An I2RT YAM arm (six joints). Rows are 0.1 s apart.
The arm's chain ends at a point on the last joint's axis. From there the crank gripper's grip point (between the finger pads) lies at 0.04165 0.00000 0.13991 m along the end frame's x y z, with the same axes.
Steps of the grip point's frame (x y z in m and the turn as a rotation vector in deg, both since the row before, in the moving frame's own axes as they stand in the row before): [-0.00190 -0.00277 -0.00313 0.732 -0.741 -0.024]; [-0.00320 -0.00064 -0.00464 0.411 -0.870 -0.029]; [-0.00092 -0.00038 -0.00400 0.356 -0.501 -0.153]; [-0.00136 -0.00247 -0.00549 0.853 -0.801 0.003]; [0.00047 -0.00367 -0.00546 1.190 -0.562 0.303]
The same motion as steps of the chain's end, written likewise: [-0.00009 -0.00096 -0.00365 0.732 -0.741 -0.024]; [-0.00107 0.00039 -0.00525 0.411 -0.870 -0.029]; [0.00031 0.00060 -0.00436 0.356 -0.501 -0.153]; [0.00060 -0.00039 -0.00604 0.853 -0.801 0.003]; [0.00184 -0.00098 -0.00583 1.190 -0.562 0.303]
